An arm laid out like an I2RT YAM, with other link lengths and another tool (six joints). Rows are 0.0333 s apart.
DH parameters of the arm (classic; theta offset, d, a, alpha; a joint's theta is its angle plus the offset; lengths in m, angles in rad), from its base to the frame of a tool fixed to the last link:
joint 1: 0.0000 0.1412 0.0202 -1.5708
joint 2: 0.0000 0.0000 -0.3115 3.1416
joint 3: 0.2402 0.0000 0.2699 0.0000
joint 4: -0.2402 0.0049 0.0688 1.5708
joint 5: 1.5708 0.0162 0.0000 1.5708
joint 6: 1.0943 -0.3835 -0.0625 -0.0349
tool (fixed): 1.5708 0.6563 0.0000 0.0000
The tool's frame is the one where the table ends.
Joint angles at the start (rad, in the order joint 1, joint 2, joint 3, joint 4, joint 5, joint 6): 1.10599, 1.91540, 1.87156, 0.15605, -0.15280, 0.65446
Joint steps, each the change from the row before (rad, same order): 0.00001, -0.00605, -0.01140, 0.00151, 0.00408, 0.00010; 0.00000, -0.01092, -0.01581, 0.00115, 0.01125, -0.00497; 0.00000, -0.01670, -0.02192, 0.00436, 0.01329, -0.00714; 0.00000, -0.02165, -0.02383, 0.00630, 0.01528, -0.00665; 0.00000, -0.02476, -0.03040, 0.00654, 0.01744, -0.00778; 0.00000, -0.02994, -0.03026, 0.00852, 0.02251, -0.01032; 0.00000, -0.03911, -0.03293, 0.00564, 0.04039, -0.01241
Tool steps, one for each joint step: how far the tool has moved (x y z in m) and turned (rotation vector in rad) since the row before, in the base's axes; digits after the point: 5 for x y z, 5 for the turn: 0.00055, -0.00134, -0.00202, -0.00320, 0.00222, -0.00403; 0.00145, -0.00311, -0.00142, -0.00437, -0.00194, -0.01171; 0.00097, -0.00500, -0.00006, -0.00247, -0.00509, -0.01395; 0.00057, -0.00706, 0.00276, 0.00215, -0.00662, -0.01589; 0.00081, -0.00776, 0.00088, -0.00110, -0.00595, -0.01817; 0.00082, -0.01046, 0.00488, 0.00462, -0.01092, -0.02353; 0.00362, -0.01543, 0.00812, 0.00781, -0.01214, -0.04160
